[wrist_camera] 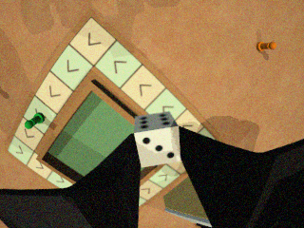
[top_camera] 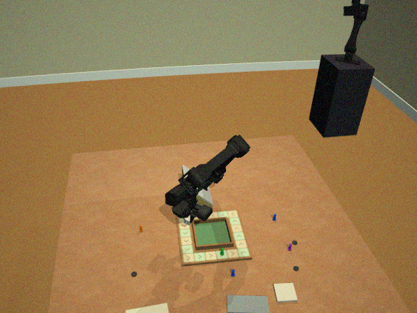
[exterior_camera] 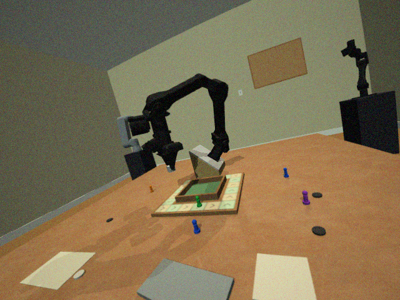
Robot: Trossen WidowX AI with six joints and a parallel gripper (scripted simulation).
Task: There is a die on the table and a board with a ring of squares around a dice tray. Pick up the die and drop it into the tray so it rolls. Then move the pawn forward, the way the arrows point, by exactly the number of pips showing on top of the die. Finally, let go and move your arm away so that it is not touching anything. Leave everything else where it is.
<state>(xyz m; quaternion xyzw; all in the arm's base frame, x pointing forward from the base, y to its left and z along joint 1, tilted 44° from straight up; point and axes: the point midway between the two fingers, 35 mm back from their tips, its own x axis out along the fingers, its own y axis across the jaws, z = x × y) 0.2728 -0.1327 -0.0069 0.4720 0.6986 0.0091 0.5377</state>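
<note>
The green pawn is 110 mm ahead of my gripper tip, 120 mm to the left of it and 90 mm below it. Also, from my gripper tip: orange pawn 90 mm behind, 200 mm to the right, 100 mm below; green tray 100 mm to the left, 110 mm below; white die right at my gripper tip.
</note>
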